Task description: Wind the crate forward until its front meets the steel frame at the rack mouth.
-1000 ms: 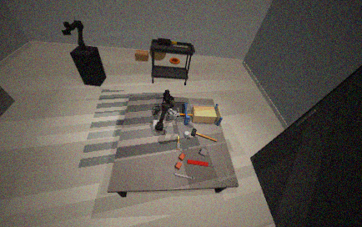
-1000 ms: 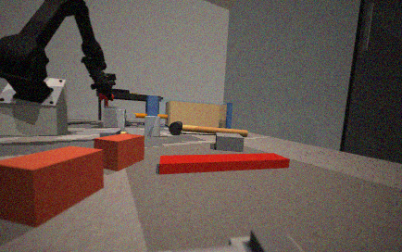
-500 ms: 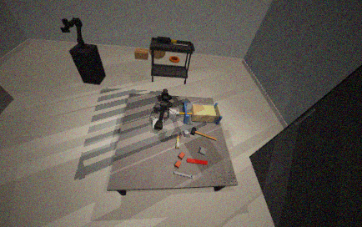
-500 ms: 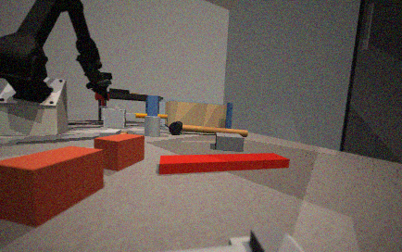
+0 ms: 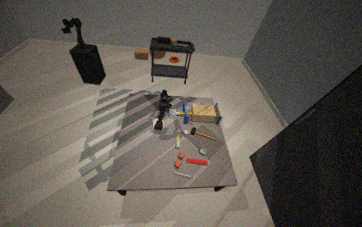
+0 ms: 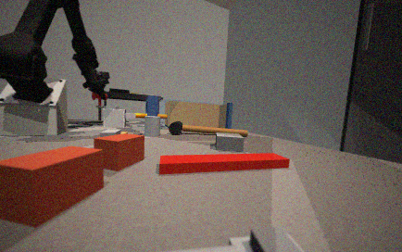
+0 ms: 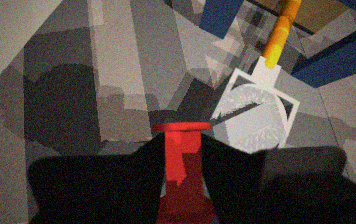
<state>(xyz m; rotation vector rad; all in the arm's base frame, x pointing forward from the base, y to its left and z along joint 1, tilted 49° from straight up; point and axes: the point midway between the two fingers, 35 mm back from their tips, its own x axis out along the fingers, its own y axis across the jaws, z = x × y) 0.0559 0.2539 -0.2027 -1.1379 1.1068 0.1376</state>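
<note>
Right now the winch handle is 30 mm to the right of my gripper tip, 30 mm below it and 20 mm ahead of it. Also, from my gripper tip: red knob: 10 mm to the right, 10 mm behind; grey winch: 100 mm below, 70 mm to the right, 60 mm ahead; blue frame: 230 mm ahead, 40 mm to the right, 30 mm below.
</note>
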